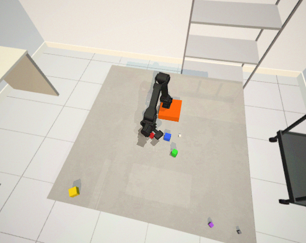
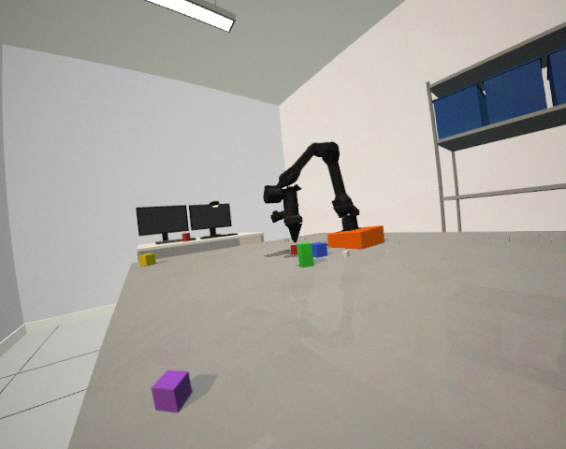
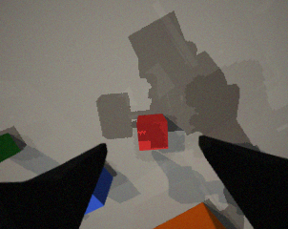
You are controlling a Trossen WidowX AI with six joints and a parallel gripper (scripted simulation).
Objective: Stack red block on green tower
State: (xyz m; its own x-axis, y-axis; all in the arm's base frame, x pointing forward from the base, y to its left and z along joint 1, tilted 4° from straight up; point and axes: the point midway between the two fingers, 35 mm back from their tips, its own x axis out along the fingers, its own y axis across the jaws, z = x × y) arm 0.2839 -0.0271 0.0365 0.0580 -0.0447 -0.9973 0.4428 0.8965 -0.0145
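Right now my gripper tip is 3 cm above the red block. From my gripper tip the other things lie so: yellow block 55 cm ahead, 34 cm to the right, 3 cm below; then small white cube 7 cm behind, 21 cm to the left, 4 cm below; then blue block 3 cm behind, 12 cm to the left, 3 cm below.
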